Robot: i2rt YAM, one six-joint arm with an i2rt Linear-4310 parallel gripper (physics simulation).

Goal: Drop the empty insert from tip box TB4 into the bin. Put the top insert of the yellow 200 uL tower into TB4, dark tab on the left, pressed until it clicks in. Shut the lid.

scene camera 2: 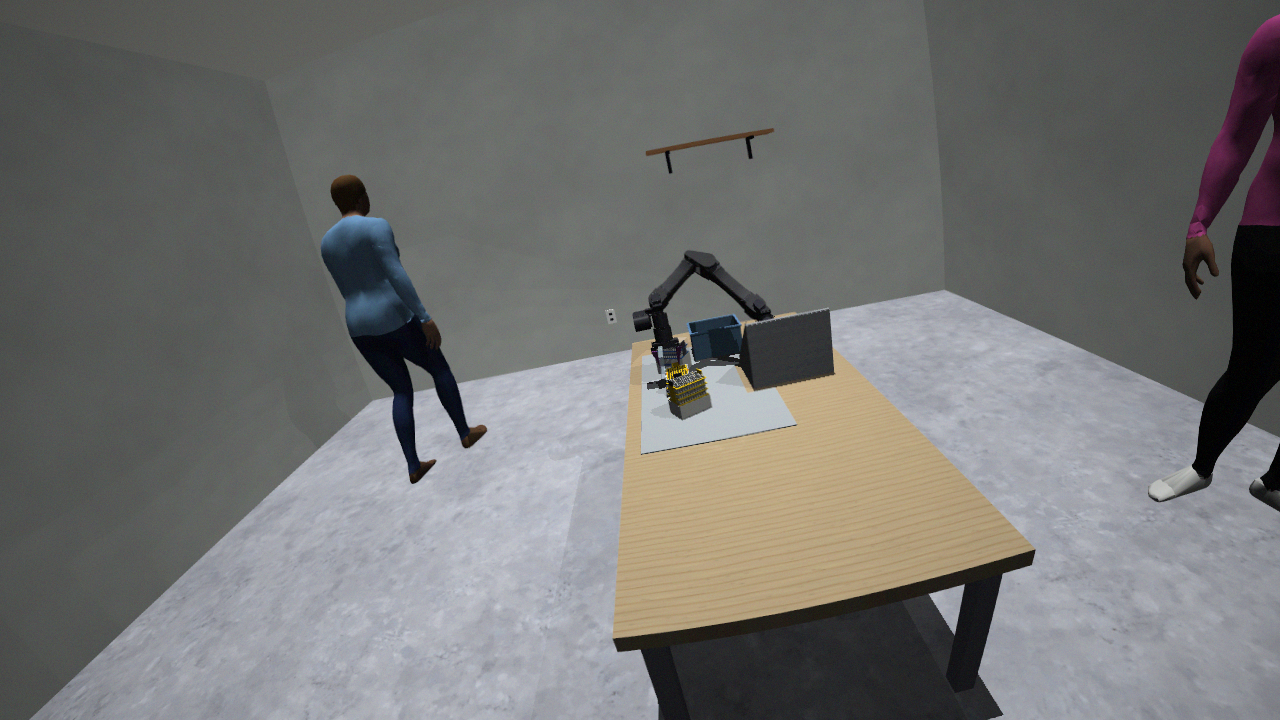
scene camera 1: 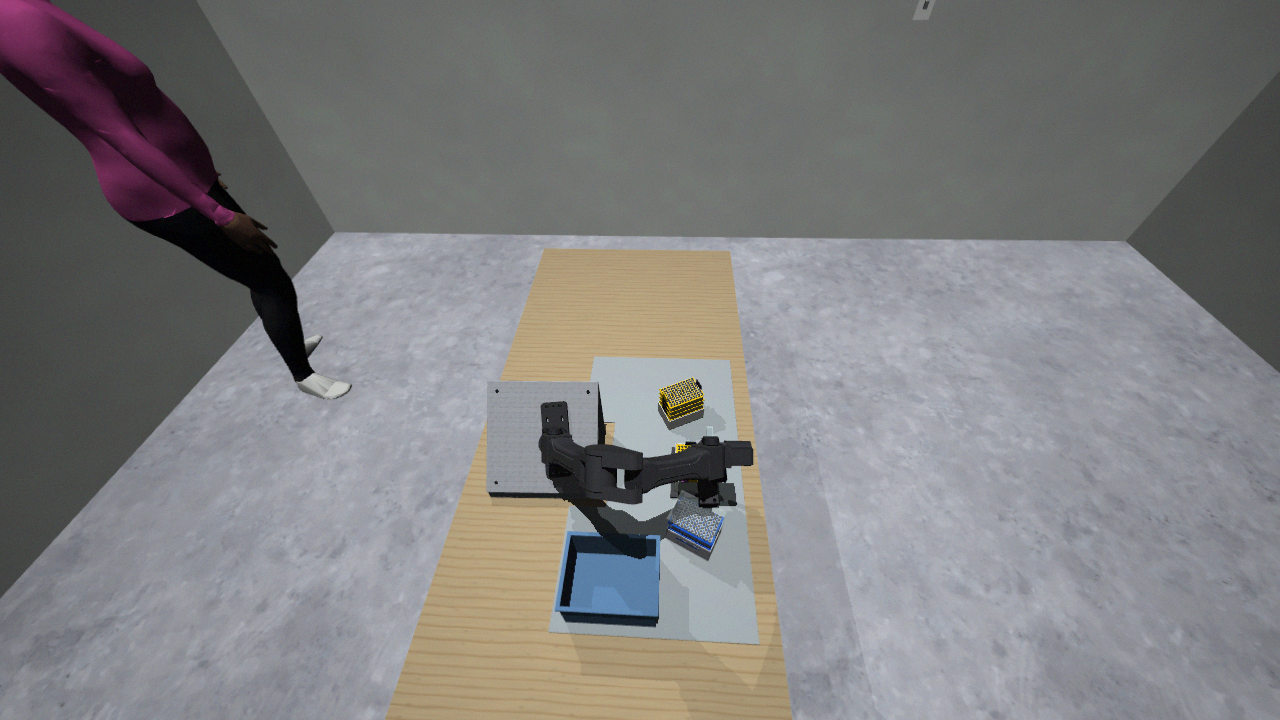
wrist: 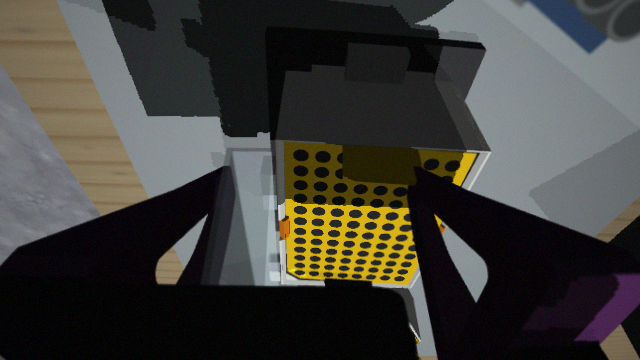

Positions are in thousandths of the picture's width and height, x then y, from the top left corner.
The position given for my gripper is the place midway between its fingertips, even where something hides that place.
My gripper (wrist: 502, 501) grips a clear lid (wrist: 379, 693). Also in view: a grey mat (wrist: 282, 249).
